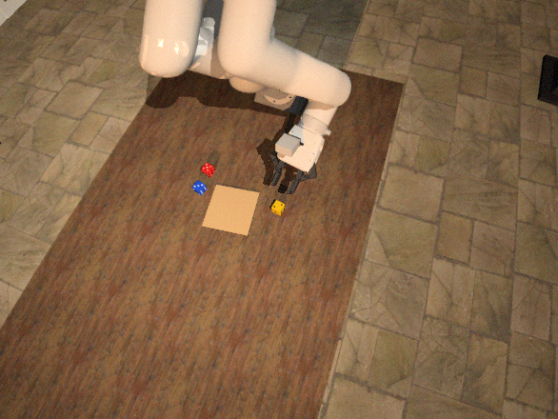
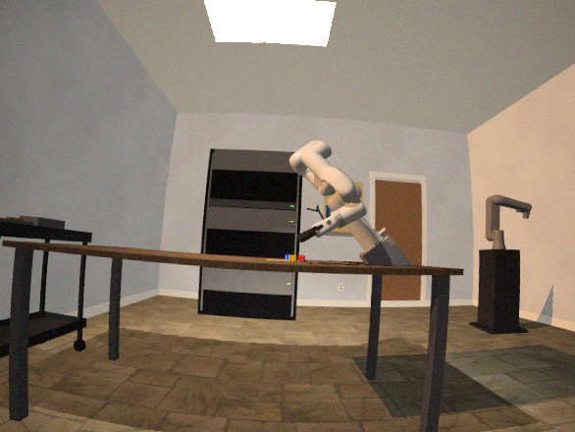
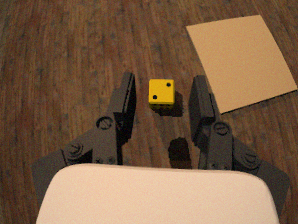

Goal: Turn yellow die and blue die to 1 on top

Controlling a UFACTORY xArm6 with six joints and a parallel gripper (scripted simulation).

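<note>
The yellow die is 90 mm below my hand and 40 mm ahead of it. Round my hand: red die (260 mm to the right, 90 mm below, 10 mm ahead); then tan mat (130 mm to the right, 110 mm below, 90 mm ahead); then blue die (250 mm to the right, 90 mm below, 80 mm ahead).
</note>
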